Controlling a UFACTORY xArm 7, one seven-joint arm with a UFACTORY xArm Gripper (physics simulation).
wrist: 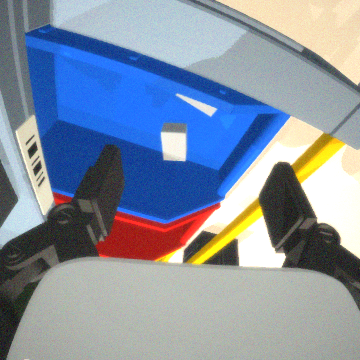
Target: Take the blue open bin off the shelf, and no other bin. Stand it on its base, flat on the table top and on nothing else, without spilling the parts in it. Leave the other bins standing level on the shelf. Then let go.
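The blue open bin sits in the shelf, its open top facing the camera. A small white block lies in it, and a pale wedge-shaped piece shows against its blue wall. My gripper is open and empty. Its left finger overlaps the bin's lower left part in the view, and its right finger is to the right of the bin's right wall. I cannot tell how far above the bin the fingertips are.
A red bin shows just beyond the blue bin's lower edge. A yellow bar runs diagonally at the right, passing behind the right finger. A dark object is beside it. A pale label is on the left upright.
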